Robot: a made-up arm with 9 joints.
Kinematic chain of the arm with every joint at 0, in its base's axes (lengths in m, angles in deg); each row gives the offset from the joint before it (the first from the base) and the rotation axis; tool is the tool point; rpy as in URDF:
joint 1: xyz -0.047 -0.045 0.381 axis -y
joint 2: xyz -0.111 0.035 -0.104 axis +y
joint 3: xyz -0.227 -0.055 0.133 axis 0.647 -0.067 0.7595
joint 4: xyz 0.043 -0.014 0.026 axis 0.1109 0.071 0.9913
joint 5: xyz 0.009 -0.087 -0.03 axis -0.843 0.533 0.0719
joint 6: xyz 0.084 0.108 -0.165 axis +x
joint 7: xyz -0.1 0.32 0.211 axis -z
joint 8: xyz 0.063 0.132 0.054 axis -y
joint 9: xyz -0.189 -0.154 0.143 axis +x
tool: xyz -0.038 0 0.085 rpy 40.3 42.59 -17.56
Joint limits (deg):
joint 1: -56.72..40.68
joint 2: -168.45..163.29
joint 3: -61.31..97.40
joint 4: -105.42..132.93
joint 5: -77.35..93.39
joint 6: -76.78..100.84
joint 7: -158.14..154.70
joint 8: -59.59..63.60
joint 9: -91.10..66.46
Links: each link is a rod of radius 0.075 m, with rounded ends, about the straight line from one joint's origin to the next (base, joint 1, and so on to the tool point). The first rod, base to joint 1, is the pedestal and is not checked.
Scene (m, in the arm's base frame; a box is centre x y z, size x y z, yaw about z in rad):
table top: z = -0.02
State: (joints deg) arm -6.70 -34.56 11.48 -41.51 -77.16 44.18 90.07 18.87 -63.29
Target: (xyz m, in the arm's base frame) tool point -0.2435 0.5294 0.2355
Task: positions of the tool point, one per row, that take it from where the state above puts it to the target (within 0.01 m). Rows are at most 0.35 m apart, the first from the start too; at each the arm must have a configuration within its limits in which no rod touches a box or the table.
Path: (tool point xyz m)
1: -0.9222 -0.1118 0.4766
2: -0.8512 0.0727 0.5243
3: -0.7123 0.2760 0.4947
4: -0.5053 0.4454 0.3899
5: -0.2435 0.5294 0.2355

